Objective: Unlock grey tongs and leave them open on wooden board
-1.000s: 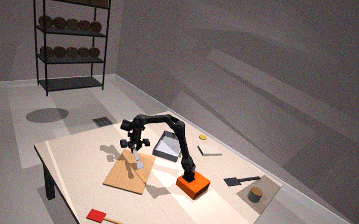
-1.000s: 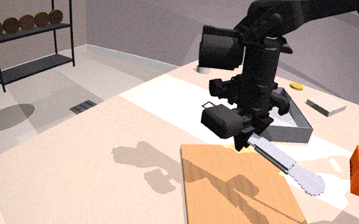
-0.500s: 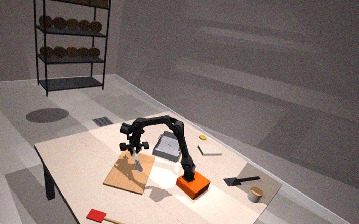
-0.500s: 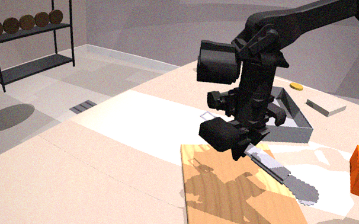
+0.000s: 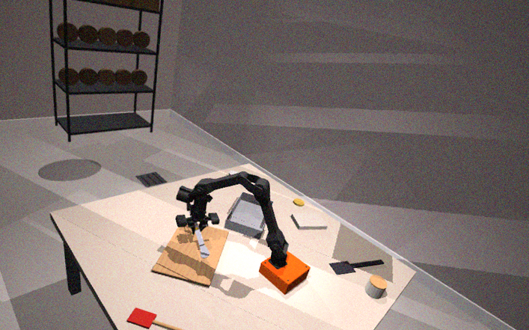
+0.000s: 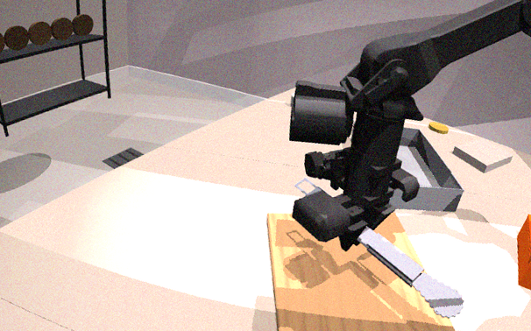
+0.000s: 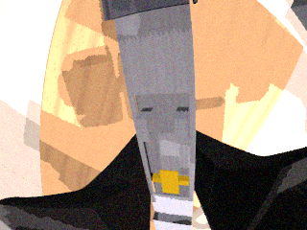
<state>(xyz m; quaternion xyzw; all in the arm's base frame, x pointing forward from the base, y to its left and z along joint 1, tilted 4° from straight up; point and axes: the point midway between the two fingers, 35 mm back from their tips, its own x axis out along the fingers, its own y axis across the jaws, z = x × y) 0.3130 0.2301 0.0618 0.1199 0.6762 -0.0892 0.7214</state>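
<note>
My gripper tip is 40 mm below the yellow lock piece. Round my gripper tip: red paddle 320 mm behind, 300 mm to the left, 50 mm below; then roasting tin 50 mm ahead, 370 mm to the right, 30 mm below; then wooden board 40 mm behind, 20 mm to the left, 50 mm below.
</note>
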